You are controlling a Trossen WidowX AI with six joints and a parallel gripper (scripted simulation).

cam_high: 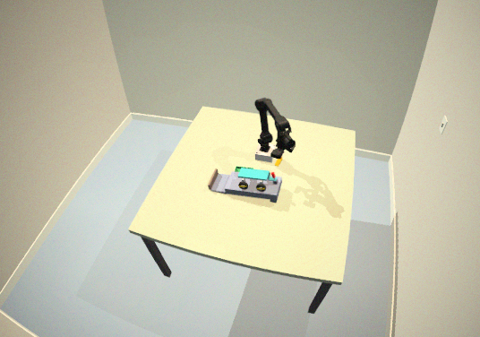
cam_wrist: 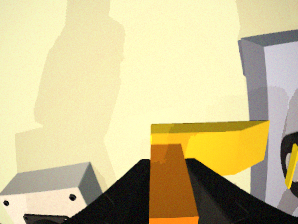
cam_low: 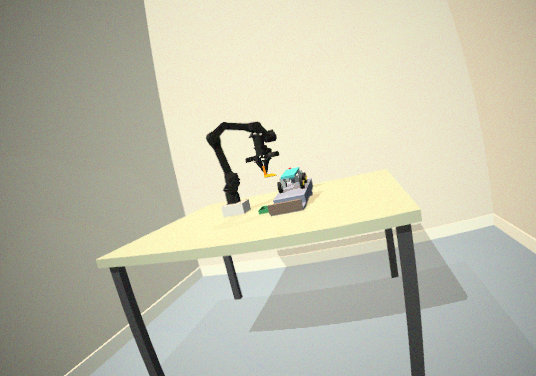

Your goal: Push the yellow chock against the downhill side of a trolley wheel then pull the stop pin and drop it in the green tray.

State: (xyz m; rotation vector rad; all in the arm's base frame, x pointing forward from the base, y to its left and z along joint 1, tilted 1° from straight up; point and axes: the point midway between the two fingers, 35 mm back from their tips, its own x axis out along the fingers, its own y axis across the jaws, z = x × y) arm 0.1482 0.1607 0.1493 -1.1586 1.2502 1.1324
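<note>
Right now my gripper tip is 2 cm short of the yellow chock and 1 cm above it. Round my gripper tip: grey ramp 18 cm ahead, 13 cm below, 11 cm to the right; red-headed stop pin 14 cm ahead, 4 cm below, 1 cm to the left; teal trolley 17 cm ahead, 10 cm to the right, 6 cm below.
</note>
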